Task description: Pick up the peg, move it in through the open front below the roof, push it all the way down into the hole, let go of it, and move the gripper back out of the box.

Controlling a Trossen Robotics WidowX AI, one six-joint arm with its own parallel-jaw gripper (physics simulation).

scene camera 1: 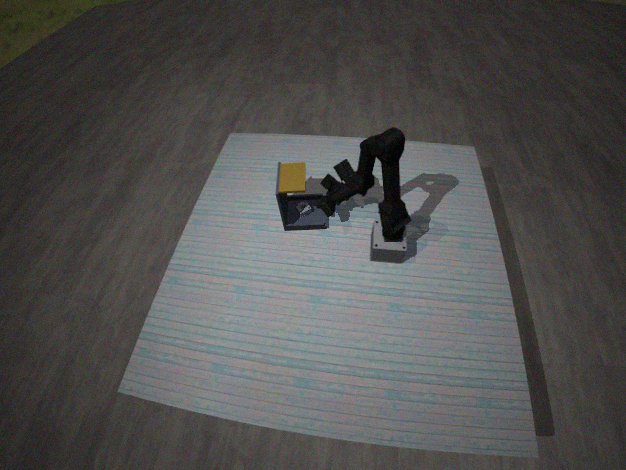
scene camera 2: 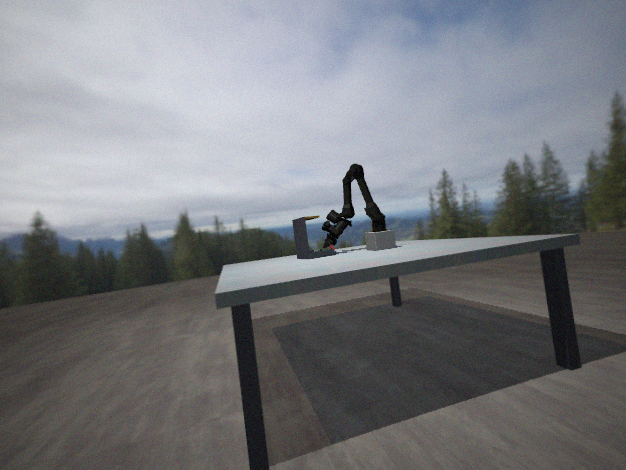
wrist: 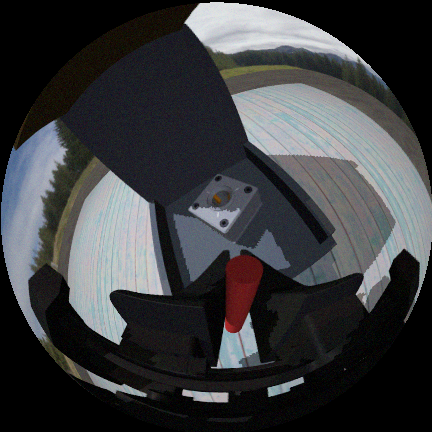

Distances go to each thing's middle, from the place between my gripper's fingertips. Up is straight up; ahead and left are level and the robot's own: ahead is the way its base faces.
My gripper is now 7 cm below the dark box [scene camera 1: 316,220] and 5 cm short of it. The rest, counted from my hand: dark back wall [wrist: 161,118] (13 cm ahead, 7 cm above, 1 cm to the left); yellow roof [scene camera 1: 292,175] (17 cm above, 8 cm ahead); red peg [wrist: 242,272] (4 cm behind, 1 cm to the left, 1 cm above).
